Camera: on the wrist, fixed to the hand. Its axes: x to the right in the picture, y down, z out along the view.
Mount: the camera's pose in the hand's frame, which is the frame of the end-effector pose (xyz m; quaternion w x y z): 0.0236 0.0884 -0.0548 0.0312 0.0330 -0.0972 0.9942
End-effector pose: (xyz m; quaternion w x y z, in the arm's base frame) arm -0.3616 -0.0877 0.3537 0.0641 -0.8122 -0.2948 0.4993
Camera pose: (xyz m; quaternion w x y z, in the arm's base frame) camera -0.2707 -0.1368 0.3272 0.4963 0.2678 -0.8086 -0.1680
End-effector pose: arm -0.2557 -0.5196 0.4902 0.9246 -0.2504 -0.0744 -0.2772
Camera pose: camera -0.1874 -0.4947 0.4121 0.3055 -0.0782 0.1476 0.9374
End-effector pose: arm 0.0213 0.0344 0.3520 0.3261 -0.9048 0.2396 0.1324
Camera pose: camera 0.0000 -0.0691 0.3373 0.0683 -0.2336 -0.8798 -0.4084
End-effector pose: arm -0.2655 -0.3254 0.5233 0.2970 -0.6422 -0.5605 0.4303
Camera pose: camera -0.1759 -0.3141 0.4666 0.4519 0.5257 -0.6064 -0.3896
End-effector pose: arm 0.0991 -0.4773 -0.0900 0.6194 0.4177 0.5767 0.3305
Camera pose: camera 0.0540 -0.4106 -0.0201 0.2670 -0.6390 0.4466 -0.5665
